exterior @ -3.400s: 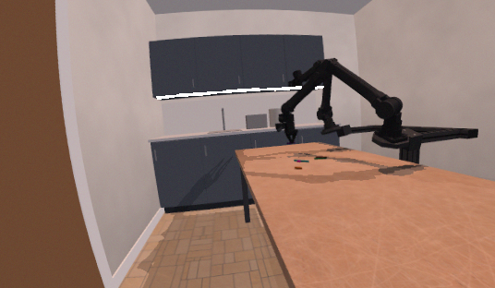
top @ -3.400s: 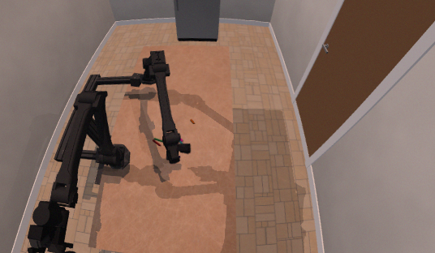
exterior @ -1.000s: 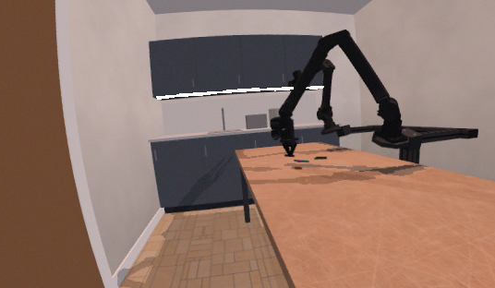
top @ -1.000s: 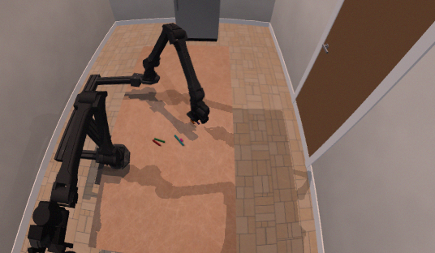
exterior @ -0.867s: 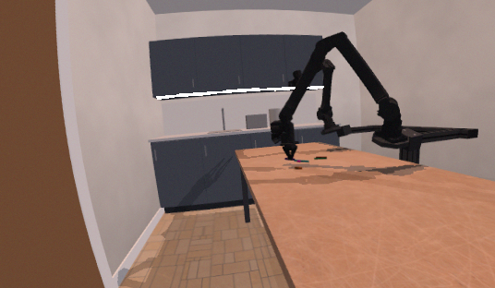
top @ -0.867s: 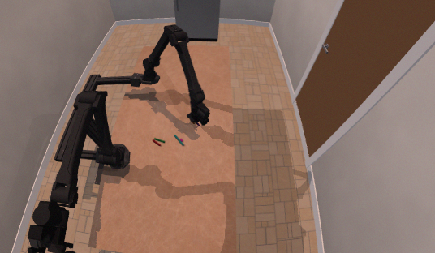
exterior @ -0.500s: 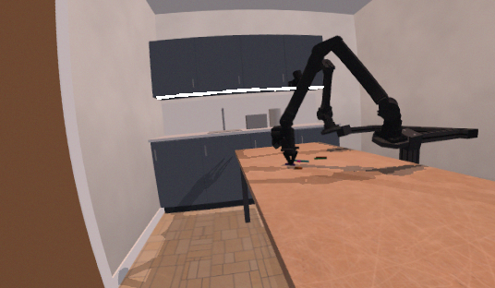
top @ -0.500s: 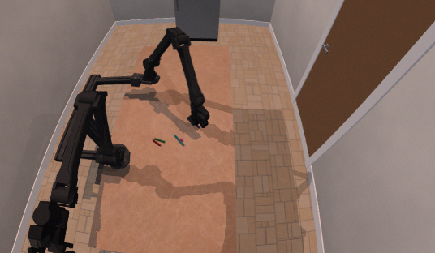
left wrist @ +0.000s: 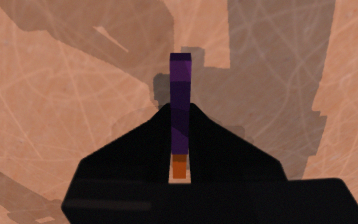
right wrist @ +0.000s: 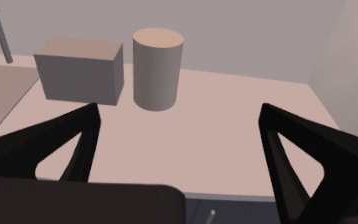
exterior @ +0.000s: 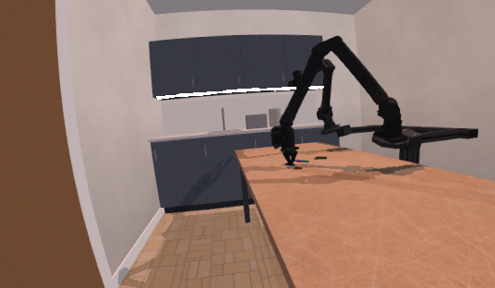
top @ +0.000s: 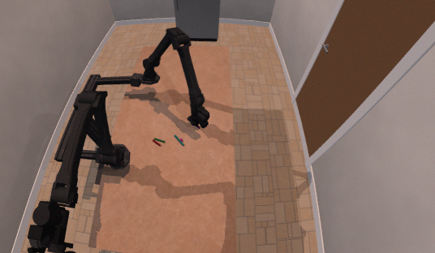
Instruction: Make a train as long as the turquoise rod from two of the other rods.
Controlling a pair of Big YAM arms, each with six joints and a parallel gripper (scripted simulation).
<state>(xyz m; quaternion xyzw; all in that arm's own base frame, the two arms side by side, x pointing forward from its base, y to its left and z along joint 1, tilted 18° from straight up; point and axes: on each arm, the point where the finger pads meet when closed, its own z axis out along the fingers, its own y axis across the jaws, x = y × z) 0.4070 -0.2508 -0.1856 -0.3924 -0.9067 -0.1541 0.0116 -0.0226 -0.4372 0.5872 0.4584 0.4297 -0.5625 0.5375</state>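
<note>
Now: left hand 30 mm past the orange rod, 30 mm to the right of it and 20 mm above it. The rest, counted from my left hand: red rod: 250 mm behind, 180 mm to the right, 20 mm below; then green rod: 230 mm behind, 150 mm to the right, 20 mm below; then turquoise rod: 100 mm behind, 130 mm to the right, 20 mm below.
</note>
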